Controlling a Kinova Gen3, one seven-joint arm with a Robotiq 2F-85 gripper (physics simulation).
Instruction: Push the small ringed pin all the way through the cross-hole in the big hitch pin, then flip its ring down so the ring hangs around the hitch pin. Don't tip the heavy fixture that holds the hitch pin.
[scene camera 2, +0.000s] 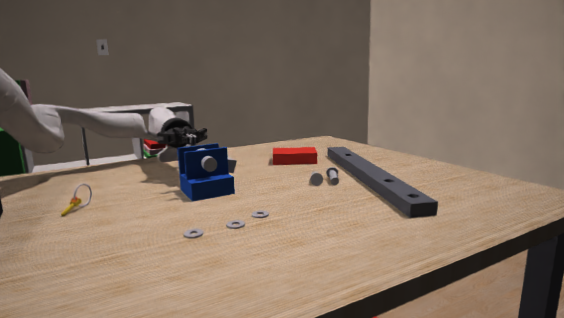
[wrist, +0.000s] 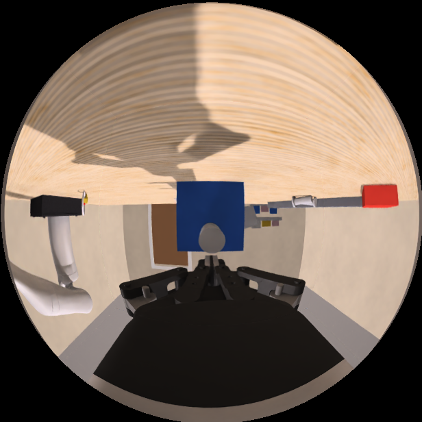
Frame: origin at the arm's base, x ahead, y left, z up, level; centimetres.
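Seen in the pictures: gripper, fingertip midpoint: (scene camera 2: 193, 141).
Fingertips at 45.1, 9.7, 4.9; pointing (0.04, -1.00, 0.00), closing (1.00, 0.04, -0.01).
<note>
Offsets run from my fingertips to a thing's top centre, as dx, dy, dz. "pt": to the spot under its first point.
The small yellow pin {-24.7, -5.4, -5.3} (scene camera 2: 71, 206) (wrist: 85, 201) lies on the table at the far left in the scene view, apart from the fixture, with its thin ring {pt -22.1, -2.7, -8.1} (scene camera 2: 91, 194) standing up. The blue fixture {+1.5, -4.6, -0.6} (scene camera 2: 209, 187) (wrist: 210, 205) stands upright and holds the grey hitch pin {pt +0.2, -11.2, -2.9} (scene camera 2: 209, 163) (wrist: 212, 239), whose round end shows in both views. The cross-hole cannot be made out. My gripper (scene camera 2: 191, 137) (wrist: 210, 262) is shut and empty, behind and slightly above the fixture in the scene view. In the wrist view its closed fingertips are just below the hitch pin's end; contact cannot be told.
Several washers, including one {-7.9, -28.0, -9.6} (scene camera 2: 193, 233), lie in front of the fixture. To its right are a red block {+29.8, +7.2, -6.9} (scene camera 2: 295, 156) (wrist: 380, 196), two loose grey pins {+23.8, -13.6, -7.1} (scene camera 2: 316, 179) {+27.4, -15.5, -7.1} (scene camera 2: 333, 176) and a long dark bar with holes {+36.0, -17.0, -7.4} (scene camera 2: 367, 175). A grey piece {pt +6.2, -7.2, -5.0} (scene camera 2: 231, 165) shows behind the fixture.
</note>
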